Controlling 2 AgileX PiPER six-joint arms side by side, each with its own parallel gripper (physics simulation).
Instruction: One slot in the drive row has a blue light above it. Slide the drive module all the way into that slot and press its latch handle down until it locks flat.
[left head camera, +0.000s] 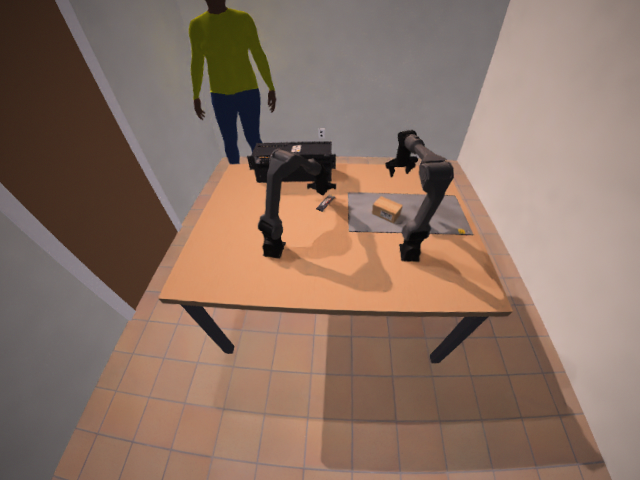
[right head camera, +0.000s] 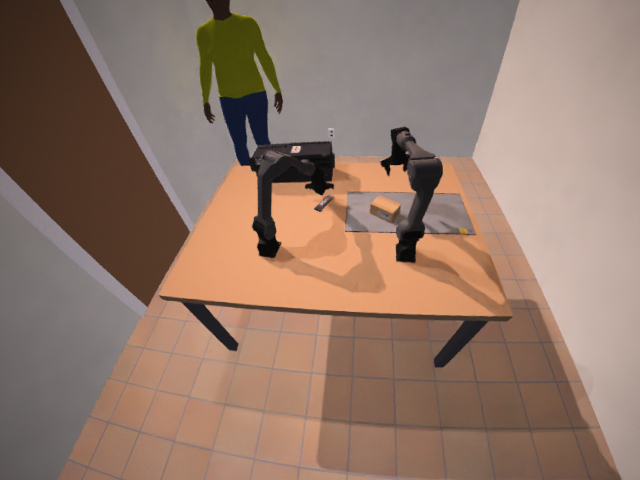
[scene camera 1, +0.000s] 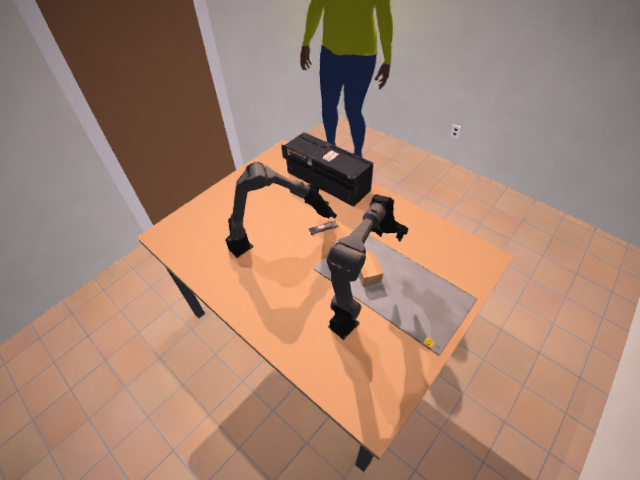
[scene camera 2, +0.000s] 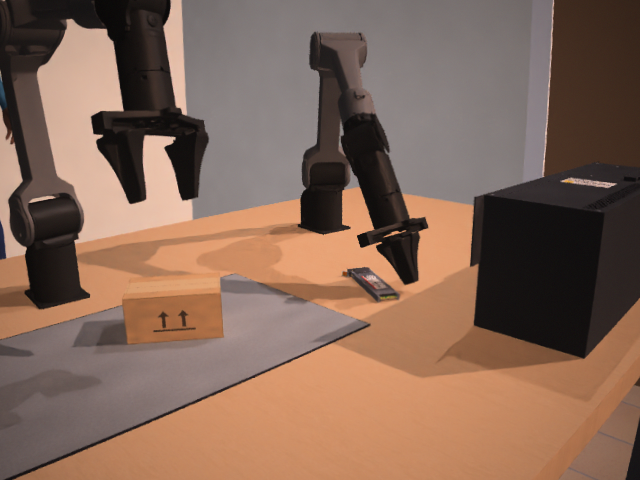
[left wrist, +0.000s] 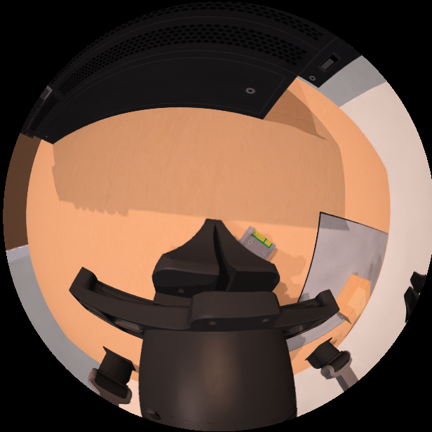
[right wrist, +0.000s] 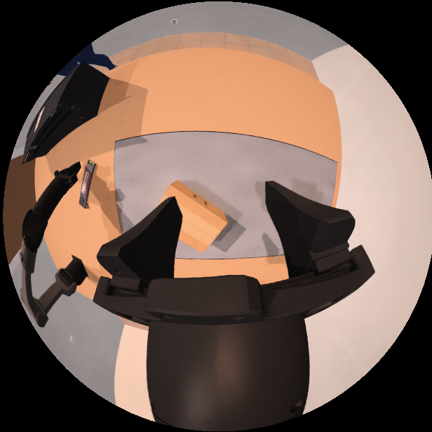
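The drive module lies flat on the table, its green-yellow connector end toward the black chassis. The orange latch part shows at its other end in scene camera 2. My left gripper is shut and empty, above the table beside the module's connector end; it hides part of the module in the left wrist view. My right gripper is open and empty, above the grey mat. The drive row's slots and blue light cannot be made out.
A cardboard box stands on the grey mat, to the right of the module in the head views. A person stands behind the table, near the chassis.
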